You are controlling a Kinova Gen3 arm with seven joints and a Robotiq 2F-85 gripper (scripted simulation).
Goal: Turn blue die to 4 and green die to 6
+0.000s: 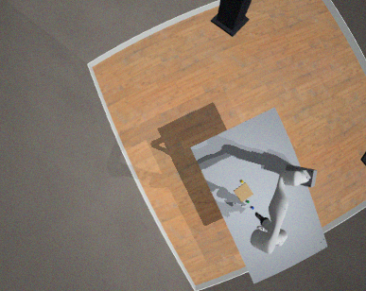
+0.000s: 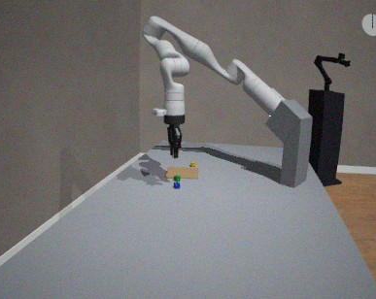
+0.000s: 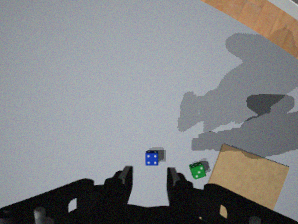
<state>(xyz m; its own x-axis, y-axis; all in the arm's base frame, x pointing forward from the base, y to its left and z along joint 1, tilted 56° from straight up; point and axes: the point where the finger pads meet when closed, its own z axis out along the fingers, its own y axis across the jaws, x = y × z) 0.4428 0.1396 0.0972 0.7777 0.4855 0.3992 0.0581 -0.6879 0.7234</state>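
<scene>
Now: hand 13 cm above the blue die and 1 cm past it. Round my hand: green die 13 cm below, 8 cm to the right, 2 cm behind; tan mat 17 cm to the right, 14 cm below, 6 cm behind; yellow die 26 cm to the right, 13 cm below, 13 cm behind.
</scene>
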